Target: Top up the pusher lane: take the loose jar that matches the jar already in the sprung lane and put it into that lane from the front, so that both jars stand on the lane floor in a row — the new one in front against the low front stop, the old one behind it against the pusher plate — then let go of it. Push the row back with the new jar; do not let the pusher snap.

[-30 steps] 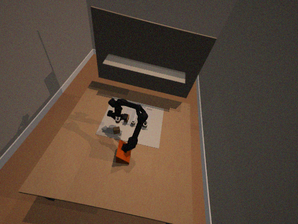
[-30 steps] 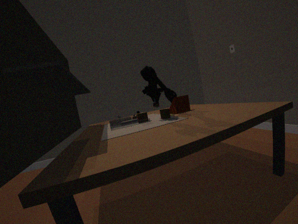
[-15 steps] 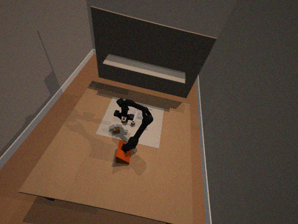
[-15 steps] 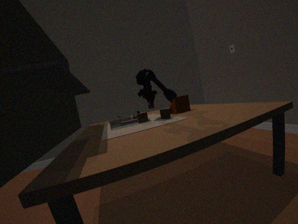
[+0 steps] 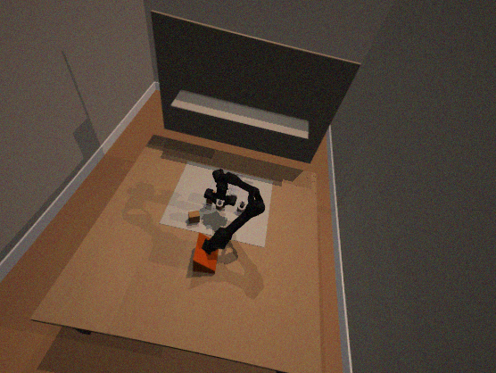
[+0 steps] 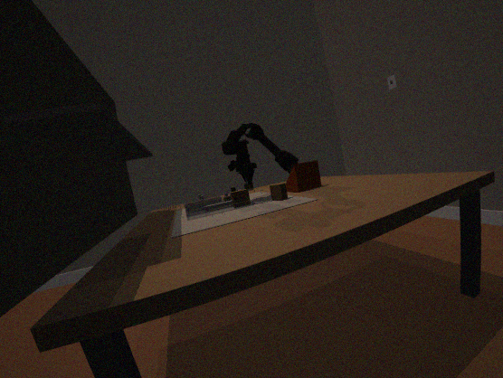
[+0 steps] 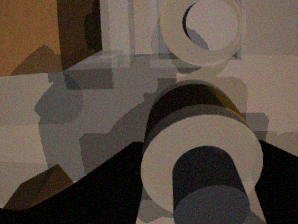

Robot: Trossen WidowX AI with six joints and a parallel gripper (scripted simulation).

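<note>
Now: the white mat 100 mm ahead of my gripper tip and 90 mm below it. Also, from my gripper tip: wall panel 670 mm ahead, 310 mm above, 40 mm to the left; lane 200 mm ahead, 70 mm below, 30 mm to the right; pusher plate 160 mm ahead, 40 mm below, 30 mm to the right.
</note>
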